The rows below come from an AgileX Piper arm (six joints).
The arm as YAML. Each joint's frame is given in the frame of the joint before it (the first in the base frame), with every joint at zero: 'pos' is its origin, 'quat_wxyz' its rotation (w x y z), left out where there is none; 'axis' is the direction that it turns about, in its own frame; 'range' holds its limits. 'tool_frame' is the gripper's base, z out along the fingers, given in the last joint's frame.
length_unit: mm
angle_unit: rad
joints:
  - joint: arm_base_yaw
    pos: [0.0, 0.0, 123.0]
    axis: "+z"
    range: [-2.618, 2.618]
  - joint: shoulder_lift
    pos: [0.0, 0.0, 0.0]
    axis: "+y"
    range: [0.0, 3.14]
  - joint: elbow
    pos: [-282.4, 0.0, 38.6]
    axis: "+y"
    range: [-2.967, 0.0]
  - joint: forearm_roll
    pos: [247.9, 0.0, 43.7]
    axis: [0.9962, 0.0, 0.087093]
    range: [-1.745, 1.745]
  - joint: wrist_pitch
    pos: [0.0, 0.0, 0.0]
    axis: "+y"
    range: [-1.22, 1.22]
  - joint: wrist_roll
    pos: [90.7, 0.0, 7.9]
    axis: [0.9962, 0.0, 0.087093]
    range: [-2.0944, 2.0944]
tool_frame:
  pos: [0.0, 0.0, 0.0]
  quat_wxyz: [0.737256, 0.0, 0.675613, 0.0]
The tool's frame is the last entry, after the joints.
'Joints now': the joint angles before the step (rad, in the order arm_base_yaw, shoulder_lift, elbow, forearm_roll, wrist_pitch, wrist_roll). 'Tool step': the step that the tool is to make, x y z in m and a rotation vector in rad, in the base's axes. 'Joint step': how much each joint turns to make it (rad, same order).
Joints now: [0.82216, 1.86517, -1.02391, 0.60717, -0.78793, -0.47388]
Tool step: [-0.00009, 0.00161, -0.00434, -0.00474, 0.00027, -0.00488]
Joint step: [0.00498, 0.01307, 0.00001, 0.00673, -0.01300, -0.00303]
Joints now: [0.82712, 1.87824, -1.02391, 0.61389, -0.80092, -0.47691]
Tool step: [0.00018, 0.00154, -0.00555, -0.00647, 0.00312, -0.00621]
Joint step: [0.00449, 0.01587, 0.00001, 0.00811, -0.01260, -0.00304]
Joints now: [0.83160, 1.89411, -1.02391, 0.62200, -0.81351, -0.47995]
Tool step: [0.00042, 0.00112, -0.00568, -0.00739, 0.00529, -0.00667]
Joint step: [0.00311, 0.01556, -0.00001, 0.00842, -0.00975, -0.00323]
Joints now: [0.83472, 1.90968, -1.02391, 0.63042, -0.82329, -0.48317]
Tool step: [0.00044, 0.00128, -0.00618, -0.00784, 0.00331, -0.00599]
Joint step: [0.00323, 0.01759, -0.00012, 0.00582, -0.01257, -0.00161]
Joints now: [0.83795, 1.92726, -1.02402, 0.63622, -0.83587, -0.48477]
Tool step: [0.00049, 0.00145, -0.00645, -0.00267, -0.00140, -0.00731]
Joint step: [0.00376, 0.02031, -0.00047, 0.00314, -0.02080, 0.00465]
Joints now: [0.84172, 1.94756, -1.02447, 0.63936, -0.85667, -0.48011]
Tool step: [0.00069, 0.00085, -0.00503, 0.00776, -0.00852, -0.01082]
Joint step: [0.00287, 0.01874, -0.00046, 0.00124, -0.02982, 0.01274]
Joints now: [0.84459, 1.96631, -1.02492, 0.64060, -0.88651, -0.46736]
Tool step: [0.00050, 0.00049, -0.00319, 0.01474, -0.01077, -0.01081]
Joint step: [0.00248, 0.01427, -0.00044, 0.00073, -0.03005, 0.01688]
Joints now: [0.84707, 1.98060, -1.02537, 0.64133, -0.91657, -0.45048]
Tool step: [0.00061, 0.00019, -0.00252, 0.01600, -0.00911, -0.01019]
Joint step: [0.00142, 0.01202, -0.00078, 0.00098, -0.02618, 0.01728]
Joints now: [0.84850, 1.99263, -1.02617, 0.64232, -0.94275, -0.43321]
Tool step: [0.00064, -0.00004, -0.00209, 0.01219, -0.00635, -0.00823]
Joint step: [0.00042, 0.00955, -0.00074, 0.00100, -0.01950, 0.01341]
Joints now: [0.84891, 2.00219, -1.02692, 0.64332, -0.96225, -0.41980]
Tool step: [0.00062, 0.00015, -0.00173, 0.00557, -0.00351, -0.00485]
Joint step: [0.00005, 0.00752, -0.00157, 0.00057, -0.01132, 0.00687]
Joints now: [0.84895, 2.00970, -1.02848, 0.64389, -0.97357, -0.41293]
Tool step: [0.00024, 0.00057, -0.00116, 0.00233, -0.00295, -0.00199]
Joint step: [0.00108, 0.00553, -0.00195, 0.00034, -0.00729, 0.00291]
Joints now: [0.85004, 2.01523, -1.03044, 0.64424, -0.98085, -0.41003]
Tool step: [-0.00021, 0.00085, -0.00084, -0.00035, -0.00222, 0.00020]
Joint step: [0.00214, 0.00388, -0.00150, 0.00034, -0.00448, 0.00000]
